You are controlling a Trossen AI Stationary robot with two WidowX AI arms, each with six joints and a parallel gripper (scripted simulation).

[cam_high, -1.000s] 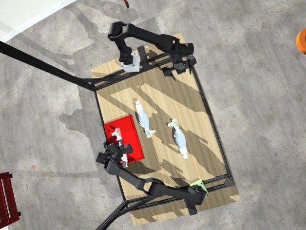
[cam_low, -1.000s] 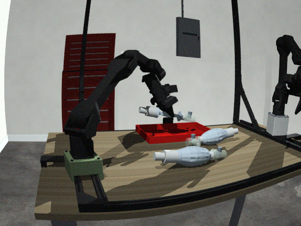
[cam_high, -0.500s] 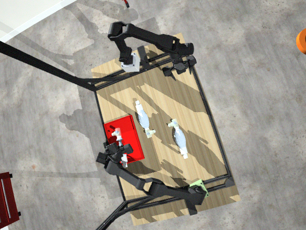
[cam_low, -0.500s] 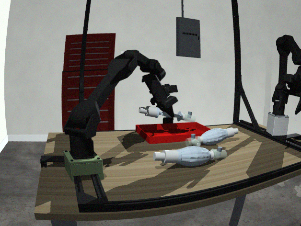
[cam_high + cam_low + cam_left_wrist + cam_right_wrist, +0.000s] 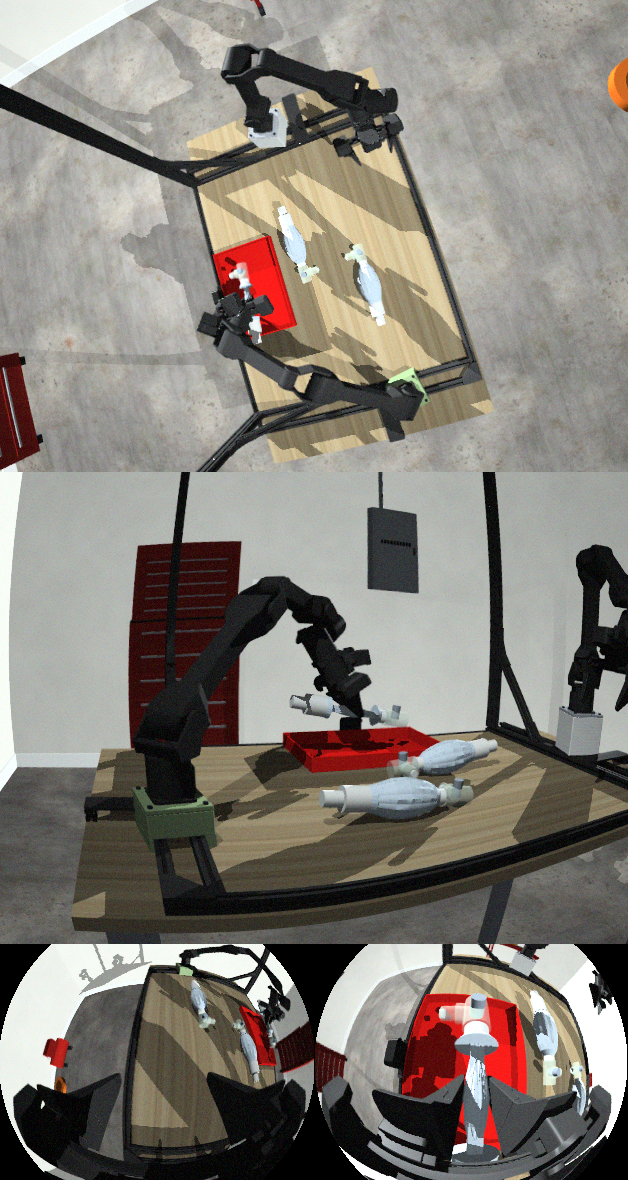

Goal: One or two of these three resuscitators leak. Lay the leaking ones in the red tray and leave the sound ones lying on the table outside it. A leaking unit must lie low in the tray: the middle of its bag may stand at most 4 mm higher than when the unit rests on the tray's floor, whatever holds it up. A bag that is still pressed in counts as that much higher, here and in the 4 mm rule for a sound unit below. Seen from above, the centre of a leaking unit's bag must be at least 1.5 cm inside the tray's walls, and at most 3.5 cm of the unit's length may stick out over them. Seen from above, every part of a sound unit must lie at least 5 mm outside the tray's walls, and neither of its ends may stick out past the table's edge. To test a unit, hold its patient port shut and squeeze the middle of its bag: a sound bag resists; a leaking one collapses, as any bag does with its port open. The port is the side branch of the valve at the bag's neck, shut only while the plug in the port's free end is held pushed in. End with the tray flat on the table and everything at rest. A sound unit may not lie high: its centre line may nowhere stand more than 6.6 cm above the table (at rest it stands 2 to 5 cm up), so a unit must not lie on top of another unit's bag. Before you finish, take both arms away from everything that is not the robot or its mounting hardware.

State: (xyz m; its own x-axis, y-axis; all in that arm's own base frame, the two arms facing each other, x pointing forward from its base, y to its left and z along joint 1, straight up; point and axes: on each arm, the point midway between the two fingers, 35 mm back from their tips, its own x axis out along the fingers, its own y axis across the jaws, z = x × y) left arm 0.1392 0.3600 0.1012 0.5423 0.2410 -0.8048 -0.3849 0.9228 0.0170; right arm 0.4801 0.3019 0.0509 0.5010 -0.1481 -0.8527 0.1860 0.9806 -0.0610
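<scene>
My right hand is 100 mm above the red tray and 40 mm to the right of it.
</scene>
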